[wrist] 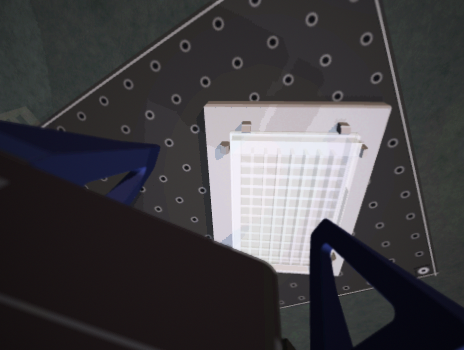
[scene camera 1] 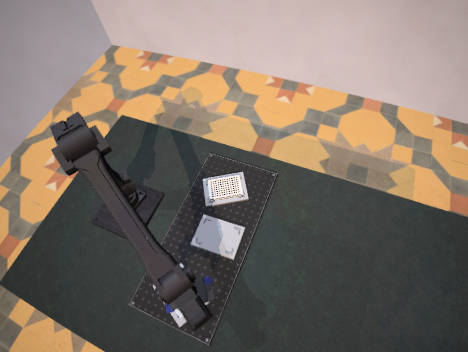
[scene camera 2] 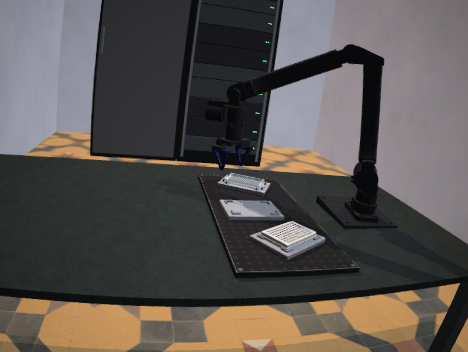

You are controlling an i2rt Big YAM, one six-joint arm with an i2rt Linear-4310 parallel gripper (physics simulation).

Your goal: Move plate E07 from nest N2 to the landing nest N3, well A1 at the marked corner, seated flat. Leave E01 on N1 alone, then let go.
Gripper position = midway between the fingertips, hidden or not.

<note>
The gripper [scene camera 2: 230, 167] is open, holding nothing. Also in view: a clear well plate [wrist: 283, 183]. Further things: a white well plate [scene camera 2: 291, 234] and a nest with corner brackets [scene camera 1: 214, 235].
The gripper shows as well in the wrist view [wrist: 240, 192]. The nest with corner brackets is seen too in scene camera 2 [scene camera 2: 234, 209]. The wrist view does not show the white well plate, which is hidden by the gripper.
</note>
